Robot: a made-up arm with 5 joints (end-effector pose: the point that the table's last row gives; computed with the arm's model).
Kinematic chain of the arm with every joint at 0, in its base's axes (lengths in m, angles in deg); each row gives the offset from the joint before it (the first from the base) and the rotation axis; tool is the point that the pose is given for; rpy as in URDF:
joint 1: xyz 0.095 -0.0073 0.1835 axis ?
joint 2: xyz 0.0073 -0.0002 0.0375 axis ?
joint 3: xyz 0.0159 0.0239 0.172 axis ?
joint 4: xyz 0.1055 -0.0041 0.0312 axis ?
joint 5: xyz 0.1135 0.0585 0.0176 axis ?
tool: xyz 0.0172 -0.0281 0.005 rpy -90 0 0
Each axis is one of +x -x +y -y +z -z.
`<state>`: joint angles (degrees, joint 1 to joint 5).
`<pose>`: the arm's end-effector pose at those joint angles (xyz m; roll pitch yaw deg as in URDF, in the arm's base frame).
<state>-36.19 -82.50 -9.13 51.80 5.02</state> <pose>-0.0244 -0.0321 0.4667 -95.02 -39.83 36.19</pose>
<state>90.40 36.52 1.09 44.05 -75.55</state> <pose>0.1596 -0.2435 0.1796 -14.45 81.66 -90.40</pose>
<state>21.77 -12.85 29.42 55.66 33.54</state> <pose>0.2742 -0.0170 0.2790 -123.54 72.23 -21.77</pose>
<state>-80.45 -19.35 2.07 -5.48 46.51</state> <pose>0.0602 0.1621 0.5384 -136.51 -22.76 80.45</pose>
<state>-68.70 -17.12 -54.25 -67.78 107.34</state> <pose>-0.0448 -0.1148 0.5530 -17.34 -40.85 -111.30</pose>
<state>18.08 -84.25 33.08 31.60 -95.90</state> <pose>0.1247 0.0630 0.3893 5.90 -19.57 -18.08</pose>
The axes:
joint 1: -z
joint 2: +y
joint 3: +y
joint 4: +y
joint 5: -x

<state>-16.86 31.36 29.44 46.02 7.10</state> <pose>0.2489 0.0925 0.1501 82.90 73.18 -163.14</pose>
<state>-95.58 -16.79 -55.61 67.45 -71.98</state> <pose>0.0204 0.0918 0.5040 -18.02 -4.95 95.58</pose>
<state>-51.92 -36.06 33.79 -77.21 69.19</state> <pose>0.0390 0.0392 0.5416 -159.19 -79.48 51.92</pose>
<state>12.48 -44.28 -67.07 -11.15 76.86</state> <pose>-0.1599 0.1275 0.5276 13.14 -57.50 167.52</pose>
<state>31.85 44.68 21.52 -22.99 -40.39</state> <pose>0.3849 -0.1245 0.1610 -49.61 43.21 -31.85</pose>
